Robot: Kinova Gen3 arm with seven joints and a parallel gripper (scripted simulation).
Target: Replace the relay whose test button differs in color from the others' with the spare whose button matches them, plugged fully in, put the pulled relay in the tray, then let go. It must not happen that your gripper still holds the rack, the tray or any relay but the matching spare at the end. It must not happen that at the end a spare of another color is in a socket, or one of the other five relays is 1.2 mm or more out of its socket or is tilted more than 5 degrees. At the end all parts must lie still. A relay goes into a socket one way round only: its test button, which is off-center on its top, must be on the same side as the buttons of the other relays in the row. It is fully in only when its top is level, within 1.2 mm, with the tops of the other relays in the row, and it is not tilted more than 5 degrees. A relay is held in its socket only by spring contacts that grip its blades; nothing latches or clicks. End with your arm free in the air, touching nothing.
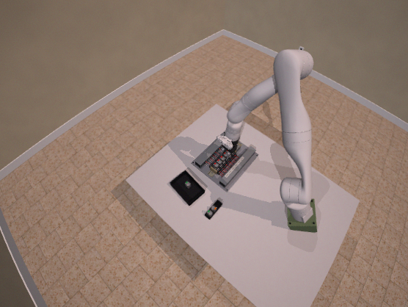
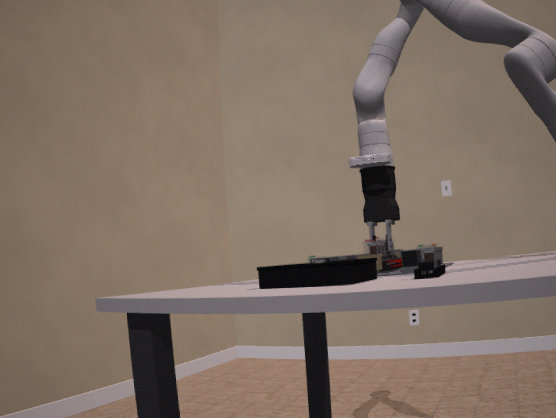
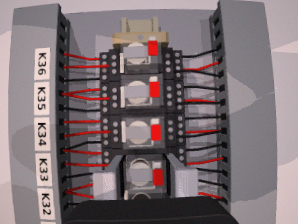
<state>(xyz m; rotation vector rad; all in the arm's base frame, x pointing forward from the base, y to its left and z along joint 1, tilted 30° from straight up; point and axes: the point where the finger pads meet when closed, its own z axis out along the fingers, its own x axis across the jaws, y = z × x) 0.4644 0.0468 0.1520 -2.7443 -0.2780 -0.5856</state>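
Right now the relay panel is 6 cm below my hand and 1 cm to the right of it. Round my hand: spare holder: 22 cm to the left, 21 cm behind, 5 cm below; then red wiring: 5 cm behind, 4 cm below; then black tray: 28 cm to the left, 4 cm below, 4 cm behind.
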